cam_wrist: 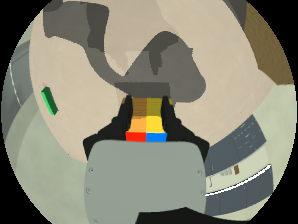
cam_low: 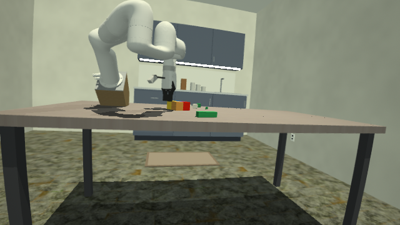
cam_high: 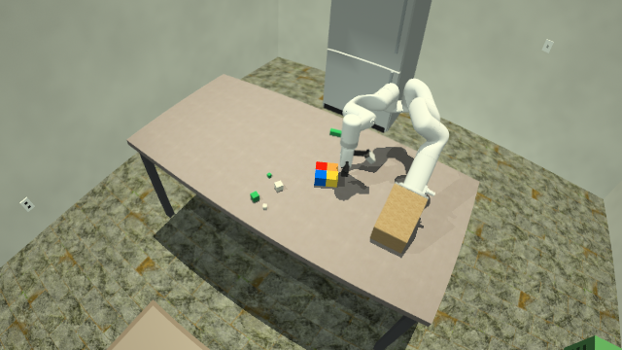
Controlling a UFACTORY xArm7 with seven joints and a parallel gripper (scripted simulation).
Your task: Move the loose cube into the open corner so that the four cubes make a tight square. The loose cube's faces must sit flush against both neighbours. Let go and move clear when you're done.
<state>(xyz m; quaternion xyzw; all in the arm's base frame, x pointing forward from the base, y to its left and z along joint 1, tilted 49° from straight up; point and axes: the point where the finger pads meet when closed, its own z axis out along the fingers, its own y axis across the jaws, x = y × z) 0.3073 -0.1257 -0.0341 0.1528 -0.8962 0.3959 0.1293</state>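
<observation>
Right now my hand is 4 cm to the right of the yellow cube, 4 cm short of it and 4 cm above it. From my hand the other things lie so: red cube (11 cm ahead, 4 cm below, 2 cm to the left); blue cube (9 cm ahead, 6 cm to the left, 4 cm below); orange cube (6 cm ahead, 4 cm below).
</observation>
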